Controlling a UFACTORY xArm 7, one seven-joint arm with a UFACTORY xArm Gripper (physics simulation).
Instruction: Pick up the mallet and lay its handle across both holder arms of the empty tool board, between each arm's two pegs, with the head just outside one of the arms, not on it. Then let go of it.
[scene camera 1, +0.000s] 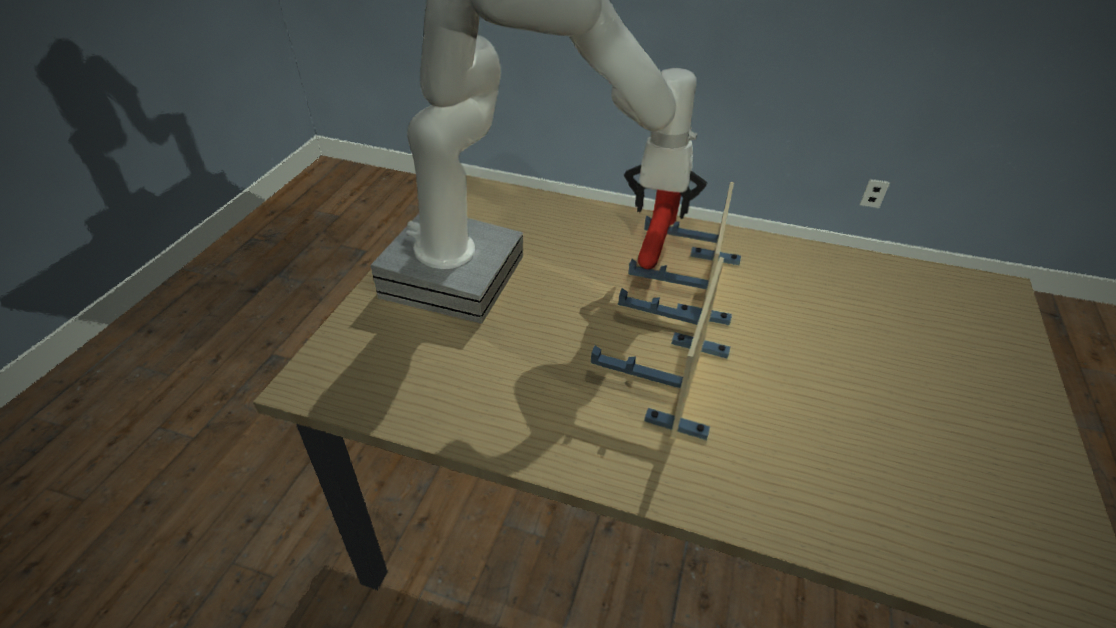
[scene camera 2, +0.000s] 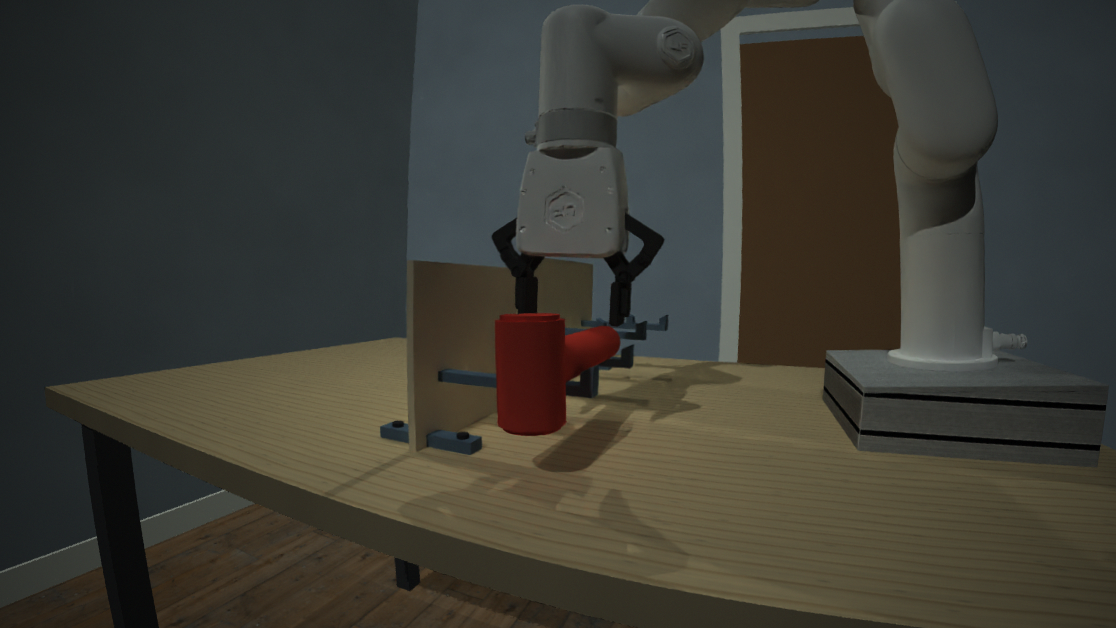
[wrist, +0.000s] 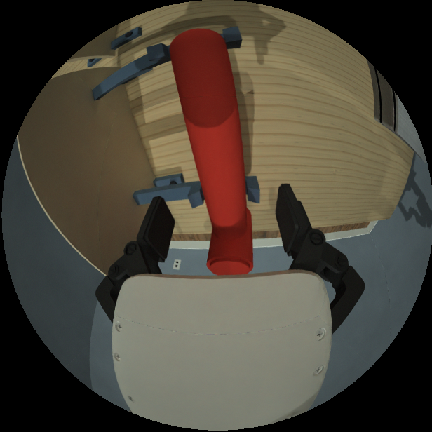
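Note:
The red mallet (scene camera 1: 653, 240) (scene camera 2: 530, 374) (wrist: 218, 150) lies with its handle across both arms of the occupied tool board (scene camera 1: 726, 214) (scene camera 2: 460, 320) (wrist: 95, 165), between their pegs. Its head is outside the arm nearer the wall outlet side. The empty tool board (scene camera 1: 682, 399) (scene camera 2: 577, 292) stands beyond the handle's free end, its two blue holder arms (scene camera 1: 663, 309) (scene camera 1: 647, 373) bare. My gripper (scene camera 1: 661, 211) (scene camera 2: 573, 316) (wrist: 220, 203) is open above the mallet near the head, one finger on each side of the handle in the wrist view. No grip on the handle shows.
The light wooden table (scene camera 1: 874, 406) (scene camera 2: 780, 499) (wrist: 310, 110) carries both boards. The arm's grey base block (scene camera 1: 448, 277) (scene camera 2: 967, 417) stands across from the pegged sides. The occupied board's upright panel is close beside one finger. Blue feet (scene camera 1: 694, 425) (scene camera 2: 460, 442) stick out under the panels.

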